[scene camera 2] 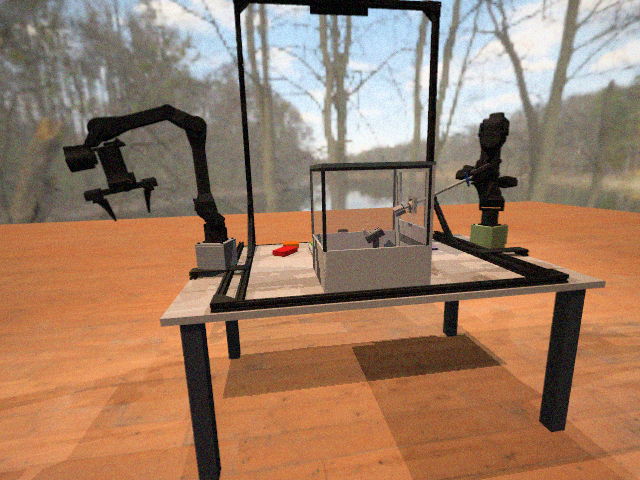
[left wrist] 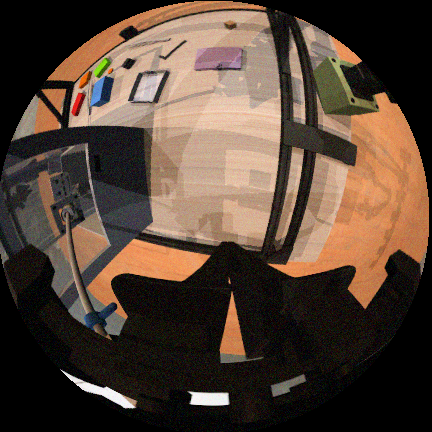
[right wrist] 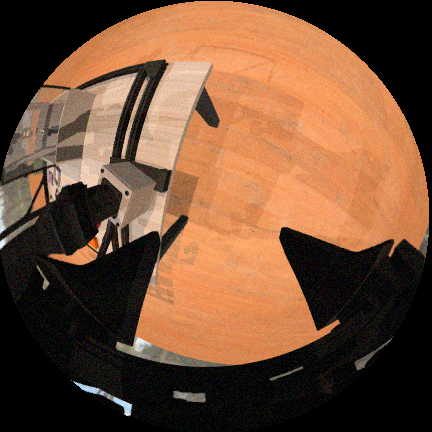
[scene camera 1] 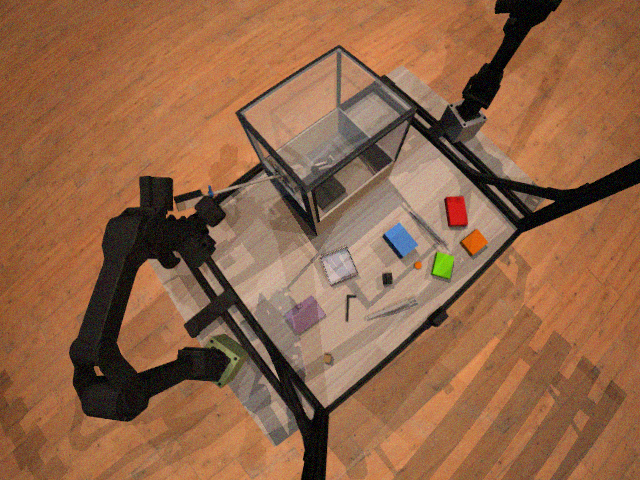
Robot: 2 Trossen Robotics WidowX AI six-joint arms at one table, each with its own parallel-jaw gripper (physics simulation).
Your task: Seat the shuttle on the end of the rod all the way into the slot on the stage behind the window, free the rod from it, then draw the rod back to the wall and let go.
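Where they show: left gripper, between the fingertips: (scene camera 2: 482, 204) (left wrist: 226, 246) (scene camera 1: 206, 233); right gripper, between the fingertips: (scene camera 2: 133, 217) (left wrist: 30, 187) (right wrist: 221, 235); left arm's base, origin of its link: (scene camera 2: 489, 224) (scene camera 1: 215, 362); right arm's base, origin of its link: (scene camera 2: 216, 240) (right wrist: 108, 197) (scene camera 1: 467, 111).
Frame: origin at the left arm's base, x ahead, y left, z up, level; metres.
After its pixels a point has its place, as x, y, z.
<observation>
The rod (scene camera 1: 253, 182) {0.447, 0.119, 0.159} (scene camera 2: 449, 188) {0.414, 0.146, 0.173} (left wrist: 77, 272) {0.401, 0.145, 0.178} slopes from the box wall to beside my left gripper; its blue crosspiece (scene camera 2: 467, 178) {0.371, 0.174, 0.202} (left wrist: 100, 317) {0.359, 0.167, 0.194} is outside. Its outermost end is hidden in the left wrist view. A grey cylindrical piece (scene camera 2: 400, 208) {0.548, 0.079, 0.116}, apparently the shuttle, shows at the rod's inner end, near the wall. The tilted dark stage block (scene camera 2: 374, 236) is lower inside, apart from it; its slot cannot be made out. My left gripper (left wrist: 226, 246) {0.285, 0.170, 0.116} is shut on nothing, the rod passing beside its finger. My right gripper (scene camera 2: 132, 215) {1.289, -0.258, 0.117} (right wrist: 221, 235) {1.289, -0.258, 0.117} is open and empty, beyond the table edge.
The framed clear box (scene camera 1: 275, 102) {0.610, 0.143, 0.254} stands on the table. A red block (scene camera 1: 455, 211) {0.755, -0.377, -0.077}, blue block (scene camera 1: 400, 240) {0.570, -0.264, -0.056}, green block (scene camera 1: 443, 265) {0.576, -0.417, -0.076}, orange block (scene camera 1: 474, 242) {0.694, -0.474, -0.076}, small tray (scene camera 1: 339, 265) {0.416, -0.142, -0.096} and purple piece (scene camera 1: 305, 314) {0.236, -0.132, -0.087} lie around the table. Black frame beams border the table.
</observation>
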